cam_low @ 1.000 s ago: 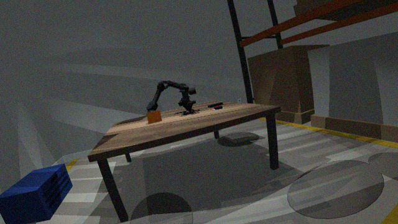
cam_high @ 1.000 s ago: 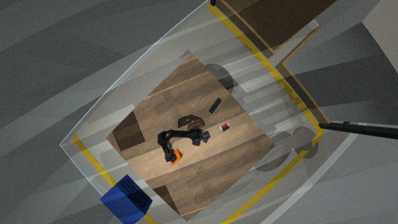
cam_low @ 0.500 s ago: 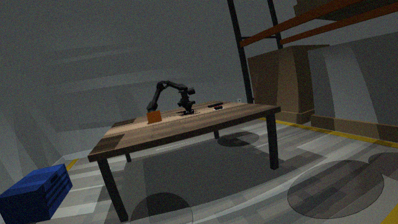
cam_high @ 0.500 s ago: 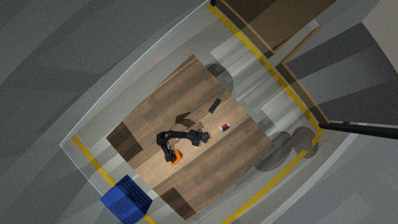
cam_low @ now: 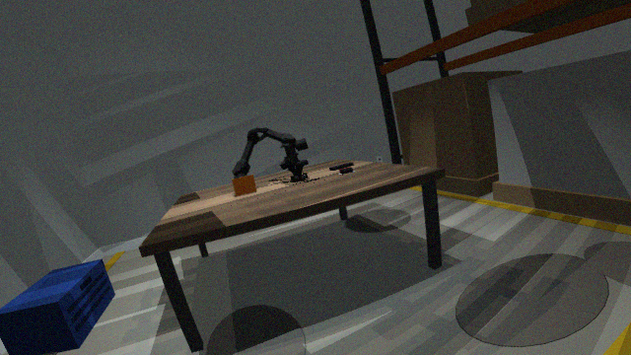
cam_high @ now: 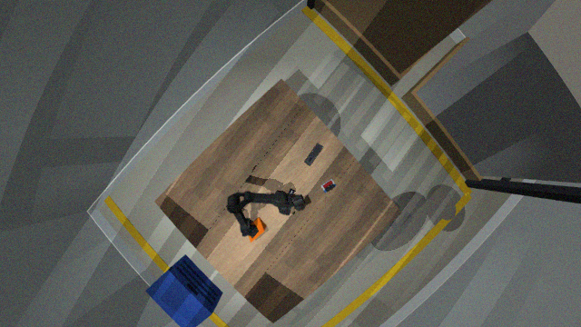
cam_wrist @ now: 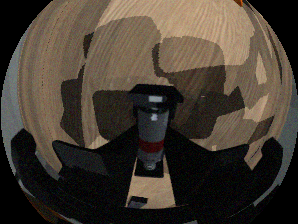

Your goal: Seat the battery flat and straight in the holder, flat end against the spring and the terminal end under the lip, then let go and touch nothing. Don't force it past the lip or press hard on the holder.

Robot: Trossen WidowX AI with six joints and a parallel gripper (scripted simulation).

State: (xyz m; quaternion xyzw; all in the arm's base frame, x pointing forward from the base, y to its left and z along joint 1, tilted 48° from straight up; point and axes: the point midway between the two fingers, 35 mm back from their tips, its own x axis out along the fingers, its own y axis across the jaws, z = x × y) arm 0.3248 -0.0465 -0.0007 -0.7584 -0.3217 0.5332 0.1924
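Now: gripper tip 10 mm below the battery. Also, from my gripper tip: black bar 330 mm ahead, 70 mm to the left, 10 mm above.
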